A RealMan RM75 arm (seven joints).
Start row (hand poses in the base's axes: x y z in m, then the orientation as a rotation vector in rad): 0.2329, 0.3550, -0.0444, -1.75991, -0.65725, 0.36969
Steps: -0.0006, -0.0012, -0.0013, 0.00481, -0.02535, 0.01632; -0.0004, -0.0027, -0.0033, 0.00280, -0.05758, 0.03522; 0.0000, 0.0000, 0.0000, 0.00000, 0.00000, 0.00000; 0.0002, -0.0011, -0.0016, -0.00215, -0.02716, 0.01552; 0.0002, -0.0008, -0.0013, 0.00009, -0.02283, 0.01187; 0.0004, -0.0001, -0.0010, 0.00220, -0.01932, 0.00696; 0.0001, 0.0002, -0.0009, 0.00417, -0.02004, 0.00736; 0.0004, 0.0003, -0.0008, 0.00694, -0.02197, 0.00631; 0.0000, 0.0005, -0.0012, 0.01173, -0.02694, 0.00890; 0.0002, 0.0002, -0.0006, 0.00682, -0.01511, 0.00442; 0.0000, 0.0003, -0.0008, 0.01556, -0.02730, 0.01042; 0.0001, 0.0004, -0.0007, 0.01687, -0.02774, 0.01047
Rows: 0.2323, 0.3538, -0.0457, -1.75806, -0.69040, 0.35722; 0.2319, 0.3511, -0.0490, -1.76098, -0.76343, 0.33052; 0.2319, 0.3511, -0.0490, -1.76098, -0.76343, 0.33052; 0.2321, 0.3500, -0.0506, -1.76547, -0.79675, 0.31851; 0.2323, 0.3492, -0.0519, -1.76765, -0.82378, 0.30669; 0.2327, 0.3491, -0.0529, -1.76848, -0.84390, 0.29360; 0.2328, 0.3493, -0.0538, -1.76738, -0.86490, 0.27918; 0.2332, 0.3496, -0.0546, -1.76447, -0.88628, 0.26103; 0.2332, 0.3501, -0.0558, -1.75718, -0.91342, 0.23790; 0.2334, 0.3503, -0.0564, -1.75297, -0.92806, 0.22441; 0.2334, 0.3506, -0.0572, -1.74106, -0.95644, 0.19995; 0.2335, 0.3510, -0.0579, -1.72766, -0.98492, 0.17444
